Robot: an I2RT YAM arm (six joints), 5 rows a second.
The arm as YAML. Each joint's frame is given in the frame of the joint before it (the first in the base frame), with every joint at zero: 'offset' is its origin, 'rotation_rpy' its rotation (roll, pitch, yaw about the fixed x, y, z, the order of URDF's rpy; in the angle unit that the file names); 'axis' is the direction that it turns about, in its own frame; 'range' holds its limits. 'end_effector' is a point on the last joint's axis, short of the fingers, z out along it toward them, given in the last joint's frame.
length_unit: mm
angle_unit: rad
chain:
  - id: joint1
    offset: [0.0, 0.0, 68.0]
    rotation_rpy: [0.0, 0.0, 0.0]
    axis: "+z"
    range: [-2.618, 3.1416]
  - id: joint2
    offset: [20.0, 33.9, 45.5]
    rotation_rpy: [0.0, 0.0, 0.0]
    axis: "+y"
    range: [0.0, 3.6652]
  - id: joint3
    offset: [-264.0, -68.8, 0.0]
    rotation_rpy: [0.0, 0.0, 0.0]
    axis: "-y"
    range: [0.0, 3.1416]
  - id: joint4
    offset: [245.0, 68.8, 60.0]
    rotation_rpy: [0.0, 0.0, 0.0]
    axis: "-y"
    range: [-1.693, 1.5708]
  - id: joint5
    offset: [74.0, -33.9, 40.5]
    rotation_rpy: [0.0, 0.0, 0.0]
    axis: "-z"
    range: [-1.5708, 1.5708]
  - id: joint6
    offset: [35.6, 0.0, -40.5]
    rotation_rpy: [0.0, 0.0, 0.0]
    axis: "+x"
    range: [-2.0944, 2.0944]
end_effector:
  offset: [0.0, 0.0, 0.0]
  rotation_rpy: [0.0, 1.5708, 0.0]
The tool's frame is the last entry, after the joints.
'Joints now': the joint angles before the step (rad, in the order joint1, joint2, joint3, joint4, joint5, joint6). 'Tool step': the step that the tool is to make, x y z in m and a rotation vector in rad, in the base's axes. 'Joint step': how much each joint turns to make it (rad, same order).
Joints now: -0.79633, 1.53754, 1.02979, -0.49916, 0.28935, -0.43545
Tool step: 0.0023, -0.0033, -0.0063, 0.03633, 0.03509, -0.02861
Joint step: -0.00059, 0.03933, 0.02542, -0.04401, 0.01402, 0.02537
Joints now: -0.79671, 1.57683, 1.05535, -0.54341, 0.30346, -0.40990
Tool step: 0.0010, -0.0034, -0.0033, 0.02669, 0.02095, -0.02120
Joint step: -0.00472, 0.02757, 0.02246, -0.03376, 0.00452, 0.01704
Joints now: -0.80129, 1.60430, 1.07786, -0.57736, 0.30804, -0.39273
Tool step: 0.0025, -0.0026, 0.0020, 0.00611, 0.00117, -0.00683
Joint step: -0.00004, 0.01371, 0.02409, -0.01799, -0.00002, 0.00797
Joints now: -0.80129, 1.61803, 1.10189, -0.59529, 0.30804, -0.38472
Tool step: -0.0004, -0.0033, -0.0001, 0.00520, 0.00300, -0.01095
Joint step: -0.00794, 0.01043, 0.01196, -0.00842, 0.00003, 0.00350
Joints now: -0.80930, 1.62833, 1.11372, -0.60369, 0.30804, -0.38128
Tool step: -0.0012, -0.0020, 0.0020, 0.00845, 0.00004, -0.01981
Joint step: -0.00686, 0.00393, 0.01445, -0.02119, 0.00039, 0.01488
